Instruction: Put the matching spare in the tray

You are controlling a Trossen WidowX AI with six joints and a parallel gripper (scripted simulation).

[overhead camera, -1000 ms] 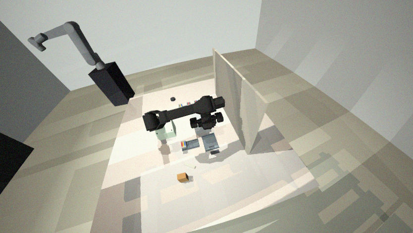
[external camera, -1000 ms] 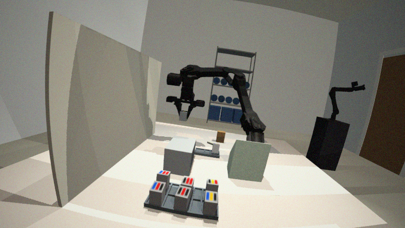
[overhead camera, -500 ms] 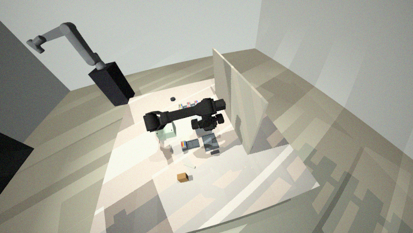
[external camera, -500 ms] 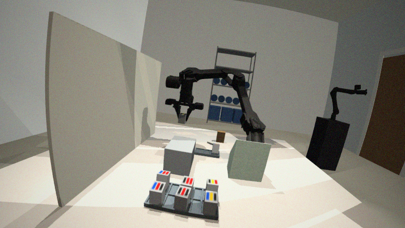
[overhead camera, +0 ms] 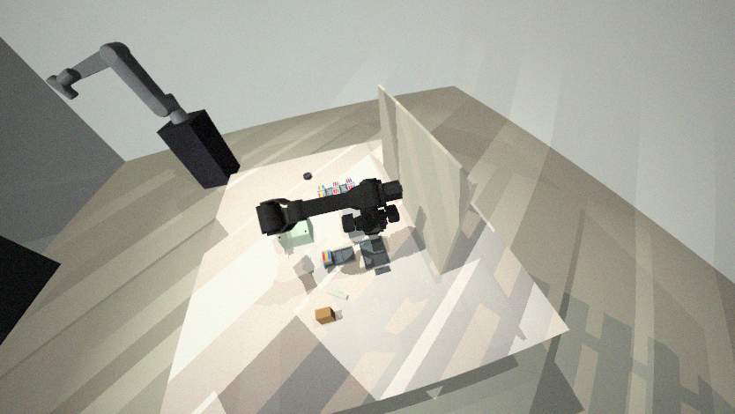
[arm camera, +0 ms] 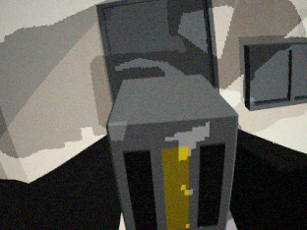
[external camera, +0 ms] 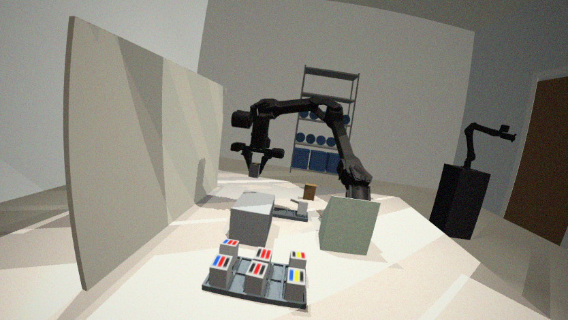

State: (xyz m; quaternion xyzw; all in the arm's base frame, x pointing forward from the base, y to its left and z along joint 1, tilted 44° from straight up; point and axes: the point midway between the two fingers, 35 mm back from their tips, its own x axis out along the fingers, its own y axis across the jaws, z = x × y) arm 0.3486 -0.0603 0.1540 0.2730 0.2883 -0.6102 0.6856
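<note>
The tray lies 13 cm below my gripper tip and 1 cm behind it. From my gripper tip the other things lie so: dark rack 15 cm behind, 13 cm below; then grey spare block 2 cm above; then grey mounted unit 18 cm to the left, 8 cm below, 6 cm behind.
</note>
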